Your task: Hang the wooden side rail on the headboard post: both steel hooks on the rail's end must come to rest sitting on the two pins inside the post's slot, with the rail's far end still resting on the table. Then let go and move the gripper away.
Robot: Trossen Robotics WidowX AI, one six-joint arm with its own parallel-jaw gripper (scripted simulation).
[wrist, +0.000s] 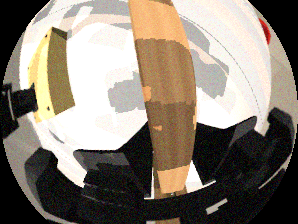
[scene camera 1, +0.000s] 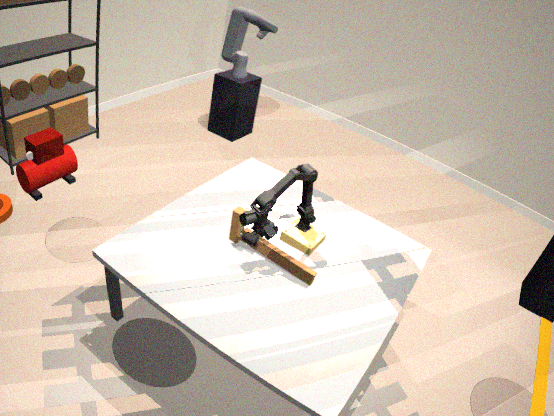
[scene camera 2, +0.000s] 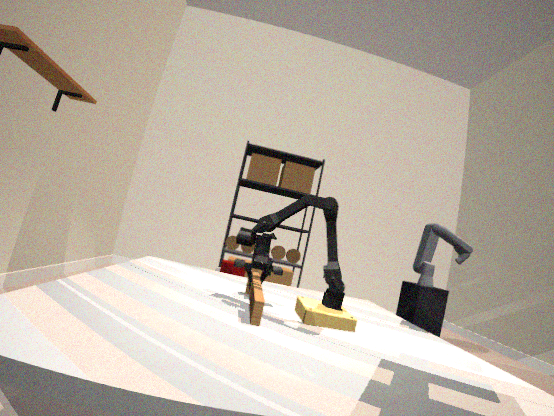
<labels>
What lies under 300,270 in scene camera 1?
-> A wooden side rail.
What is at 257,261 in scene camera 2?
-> My gripper.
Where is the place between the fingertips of my gripper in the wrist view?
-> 163,122
</labels>
